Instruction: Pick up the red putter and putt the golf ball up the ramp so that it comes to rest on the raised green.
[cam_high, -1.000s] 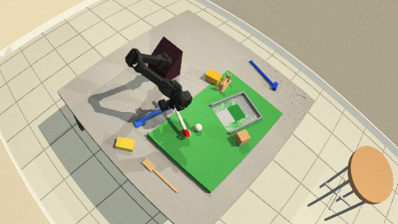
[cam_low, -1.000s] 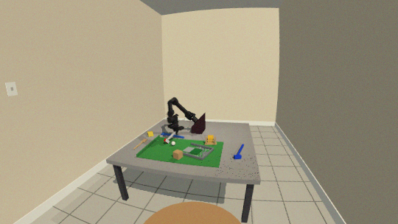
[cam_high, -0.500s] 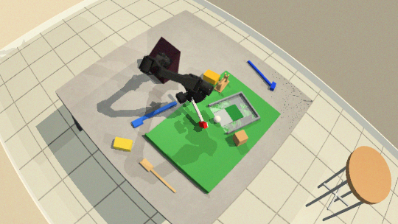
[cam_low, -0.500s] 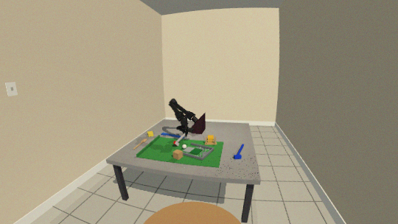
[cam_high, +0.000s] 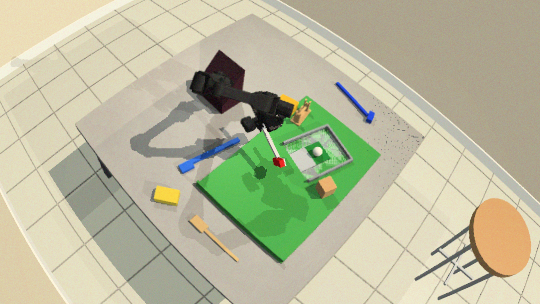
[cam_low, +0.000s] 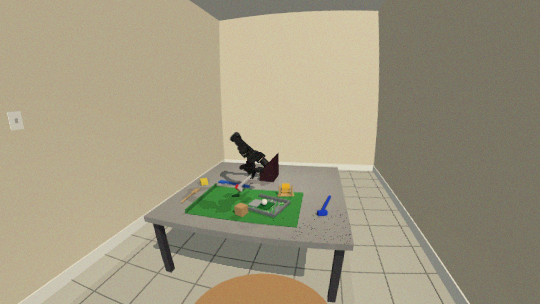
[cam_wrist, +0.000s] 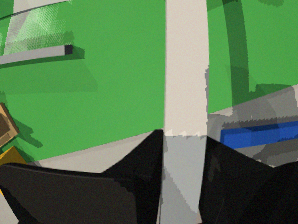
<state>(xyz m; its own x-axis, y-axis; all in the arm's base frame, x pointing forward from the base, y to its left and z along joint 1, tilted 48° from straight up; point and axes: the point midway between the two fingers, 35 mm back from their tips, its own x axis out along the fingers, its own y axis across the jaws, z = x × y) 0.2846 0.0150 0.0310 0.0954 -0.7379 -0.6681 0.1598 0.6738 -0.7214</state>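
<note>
Now: the red putter 5 cm ahead of my gripper tip and 1 cm above it. Also, from my gripper tip: wooden stand: 27 cm to the left, 7 cm below, 2 cm behind; white golf ball: 19 cm ahead, 18 cm to the left, 8 cm below; green mat: 19 cm ahead, 11 cm below, 6 cm to the left.
</note>
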